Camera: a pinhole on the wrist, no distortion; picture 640 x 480 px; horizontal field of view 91.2 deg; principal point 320.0 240.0 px. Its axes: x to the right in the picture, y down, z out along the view. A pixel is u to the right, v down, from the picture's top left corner.
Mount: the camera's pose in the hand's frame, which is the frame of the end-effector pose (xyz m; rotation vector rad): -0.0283 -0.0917 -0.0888 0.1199 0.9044 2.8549
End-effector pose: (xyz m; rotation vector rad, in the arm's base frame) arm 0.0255 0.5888 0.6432 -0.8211 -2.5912 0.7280
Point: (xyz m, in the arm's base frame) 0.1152 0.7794 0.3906
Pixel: 349 56
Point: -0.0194 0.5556 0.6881
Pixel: 168 326
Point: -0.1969 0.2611 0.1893
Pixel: 370 458
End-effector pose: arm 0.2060 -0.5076 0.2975 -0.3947 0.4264 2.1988
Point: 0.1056 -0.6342 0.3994
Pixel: 426 84
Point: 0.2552 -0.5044 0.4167
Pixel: 429 336
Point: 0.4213 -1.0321 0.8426
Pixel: outside the picture
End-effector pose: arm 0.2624 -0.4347 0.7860 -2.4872 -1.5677 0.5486
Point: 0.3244 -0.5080 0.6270
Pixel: 342 178
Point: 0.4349 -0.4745 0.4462
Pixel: 279 169
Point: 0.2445 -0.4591 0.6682
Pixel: 321 260
